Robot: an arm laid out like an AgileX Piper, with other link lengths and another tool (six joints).
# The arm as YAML. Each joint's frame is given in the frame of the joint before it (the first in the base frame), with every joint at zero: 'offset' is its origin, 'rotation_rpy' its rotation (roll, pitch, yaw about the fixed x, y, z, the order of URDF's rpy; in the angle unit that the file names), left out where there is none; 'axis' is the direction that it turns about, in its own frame. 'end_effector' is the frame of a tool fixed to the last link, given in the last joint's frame.
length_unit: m
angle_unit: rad
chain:
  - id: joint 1
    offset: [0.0, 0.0, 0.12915]
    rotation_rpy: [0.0, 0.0, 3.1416]
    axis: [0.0, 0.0, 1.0]
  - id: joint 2
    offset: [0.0, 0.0, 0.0]
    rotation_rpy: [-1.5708, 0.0, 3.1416]
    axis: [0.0, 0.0, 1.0]
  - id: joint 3
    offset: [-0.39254, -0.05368, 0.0]
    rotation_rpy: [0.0, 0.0, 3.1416]
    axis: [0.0, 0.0, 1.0]
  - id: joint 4
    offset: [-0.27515, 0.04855, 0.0]
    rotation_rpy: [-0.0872, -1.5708, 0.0]
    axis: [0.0, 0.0, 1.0]
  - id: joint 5
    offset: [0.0, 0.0, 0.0]
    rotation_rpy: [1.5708, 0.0, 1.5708]
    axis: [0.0, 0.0, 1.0]
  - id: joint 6
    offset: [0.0, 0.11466, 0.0]
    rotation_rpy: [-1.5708, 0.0, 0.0]
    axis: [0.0, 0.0, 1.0]
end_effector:
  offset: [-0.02, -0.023, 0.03]
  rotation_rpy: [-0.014, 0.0, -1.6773]
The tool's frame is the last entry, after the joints.
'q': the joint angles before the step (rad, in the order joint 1, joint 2, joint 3, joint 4, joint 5, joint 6). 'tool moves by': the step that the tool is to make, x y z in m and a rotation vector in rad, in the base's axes. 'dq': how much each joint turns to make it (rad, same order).
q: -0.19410 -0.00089 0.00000 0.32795 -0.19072 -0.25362
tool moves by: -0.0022 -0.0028 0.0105 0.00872 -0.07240 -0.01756
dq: 0.00033 -0.00014 -0.00059 0.00543 -0.07135 0.01581
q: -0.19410 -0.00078 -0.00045 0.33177 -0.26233 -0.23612
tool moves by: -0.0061 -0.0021 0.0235 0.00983 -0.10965 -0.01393
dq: 0.00045 -0.00017 -0.02979 0.00254 -0.07731 0.02782
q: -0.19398 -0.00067 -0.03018 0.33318 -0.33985 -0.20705
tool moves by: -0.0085 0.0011 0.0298 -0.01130 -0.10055 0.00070
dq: 0.00171 0.00421 -0.05651 -0.02674 -0.04678 0.03713
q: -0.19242 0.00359 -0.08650 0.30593 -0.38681 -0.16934
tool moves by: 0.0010 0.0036 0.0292 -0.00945 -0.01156 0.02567
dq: 0.00124 0.05187 -0.07878 -0.05444 0.02020 0.05586
